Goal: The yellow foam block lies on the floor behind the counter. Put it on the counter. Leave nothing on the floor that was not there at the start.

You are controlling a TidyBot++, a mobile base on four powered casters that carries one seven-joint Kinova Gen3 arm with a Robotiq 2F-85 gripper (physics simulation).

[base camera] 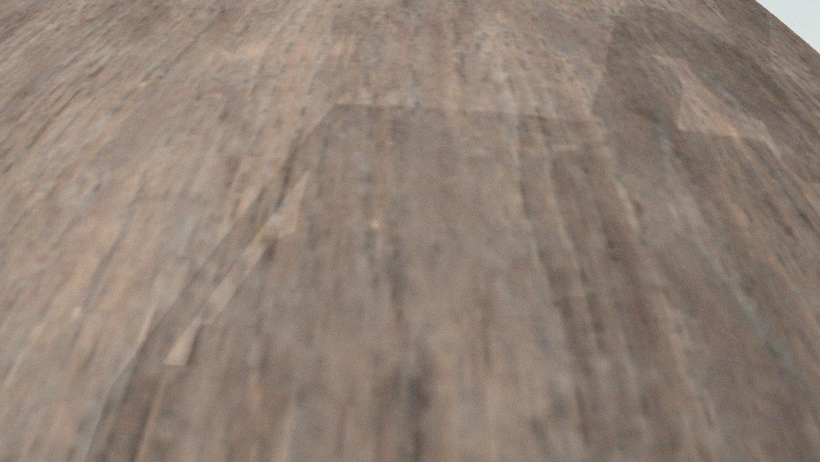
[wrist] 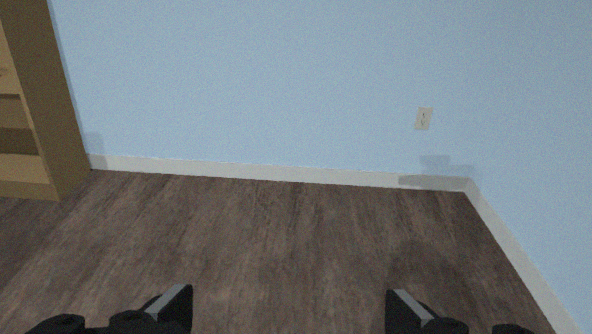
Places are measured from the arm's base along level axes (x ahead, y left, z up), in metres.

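Pixels of known places: gripper, fingertip midpoint: (wrist: pixel 289 309).
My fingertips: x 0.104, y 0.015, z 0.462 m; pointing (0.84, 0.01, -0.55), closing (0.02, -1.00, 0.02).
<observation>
Behind a point stands the place of what it marks.
My gripper (wrist: pixel 289 309) {y 0.015, x 0.104, z 0.462 m} is open, with its two fingers wide apart at the bottom of the wrist view. Wood floor shows between and beyond the fingers, and no object is between them. The yellow foam block does not show in the base camera view or in the wrist view. The counter does not show in either view.
A wooden shelf unit (wrist: pixel 47 100) {y 1.110, x 1.361, z 0.063 m} stands at the left of the wrist view against a blue wall (wrist: pixel 250 85) {y 0.234, x 1.548, z 0.109 m} with a white baseboard (wrist: pixel 240 170) {y 0.290, x 1.535, z -0.347 m}. The wall has an outlet (wrist: pixel 423 118) {y -0.597, x 1.536, z 0.004 m}. A corner and second wall are at the right. Shadows fall on the floor (base camera: pixel 430 258) {y -0.034, x 0.395, z -0.396 m}.
</observation>
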